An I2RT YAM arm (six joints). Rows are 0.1 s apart.
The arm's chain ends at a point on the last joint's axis. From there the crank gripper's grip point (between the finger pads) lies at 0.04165 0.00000 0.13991 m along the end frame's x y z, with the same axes.
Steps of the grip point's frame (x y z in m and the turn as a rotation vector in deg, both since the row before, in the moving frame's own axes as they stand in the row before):
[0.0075, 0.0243, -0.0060, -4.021, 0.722, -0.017]
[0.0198, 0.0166, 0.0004, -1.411, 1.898, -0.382]
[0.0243, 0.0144, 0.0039, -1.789, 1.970, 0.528]
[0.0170, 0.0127, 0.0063, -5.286, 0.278, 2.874]
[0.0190, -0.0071, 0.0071, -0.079, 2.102, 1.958]
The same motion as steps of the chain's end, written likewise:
[0.0057, 0.0145, -0.0051, -4.021, 0.722, -0.017]
[0.0152, 0.0135, 0.0019, -1.411, 1.898, -0.382]
[0.0195, 0.0096, 0.0055, -1.789, 1.970, 0.528]
[0.0167, -0.0023, 0.0072, -5.286, 0.278, 2.874]
[0.0139, -0.0088, 0.0087, -0.079, 2.102, 1.958]

